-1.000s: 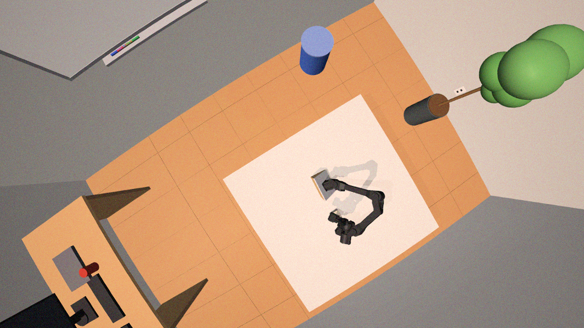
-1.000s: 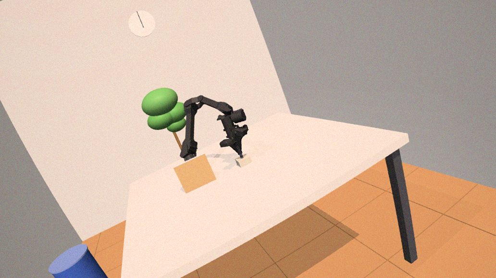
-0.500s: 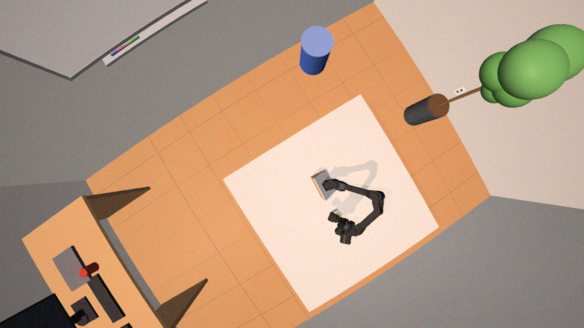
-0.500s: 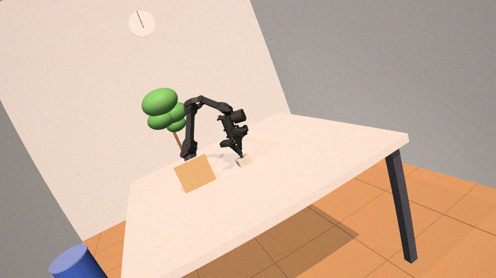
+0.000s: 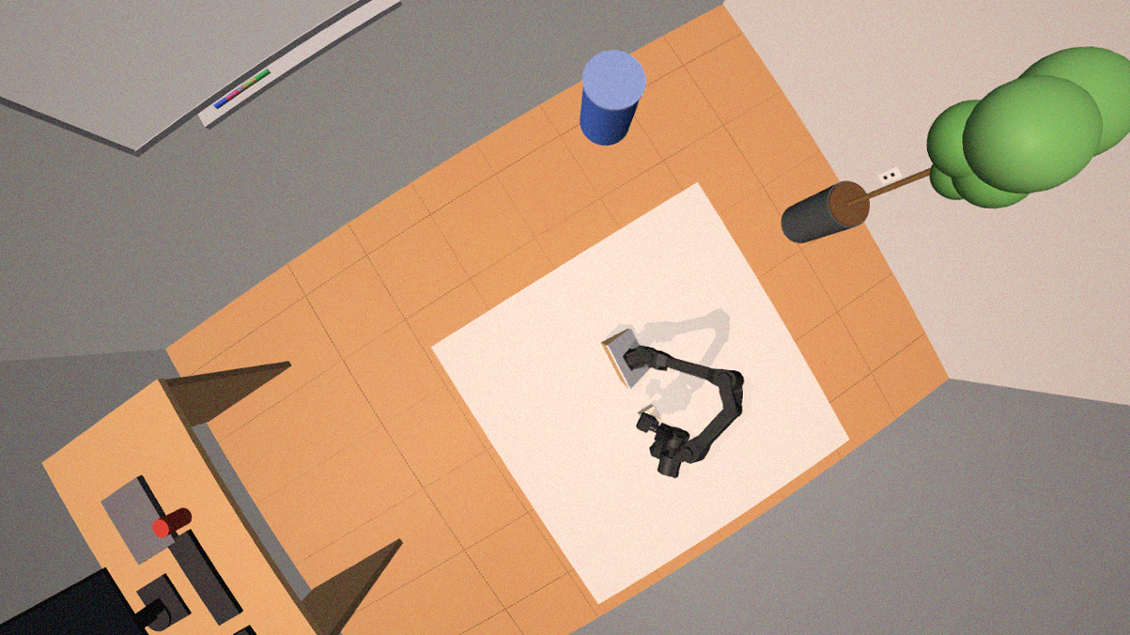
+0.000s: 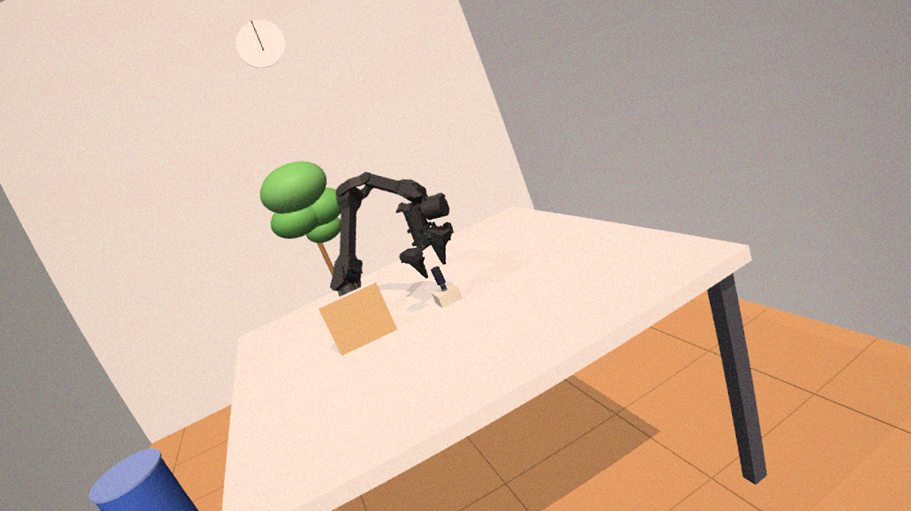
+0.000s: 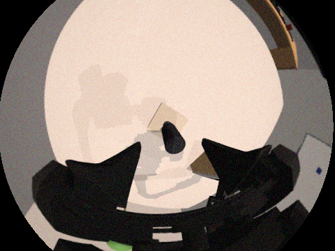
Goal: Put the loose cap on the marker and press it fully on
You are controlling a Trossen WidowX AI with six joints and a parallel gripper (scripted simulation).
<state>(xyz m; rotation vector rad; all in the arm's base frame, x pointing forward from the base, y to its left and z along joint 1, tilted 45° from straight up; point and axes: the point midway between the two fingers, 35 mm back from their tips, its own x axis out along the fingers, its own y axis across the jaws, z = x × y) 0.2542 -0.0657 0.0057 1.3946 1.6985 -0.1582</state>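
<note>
My gripper tip is now 20 mm above the dark cap. The rest, counted from my gripper tip: holder block (80 mm below).
</note>
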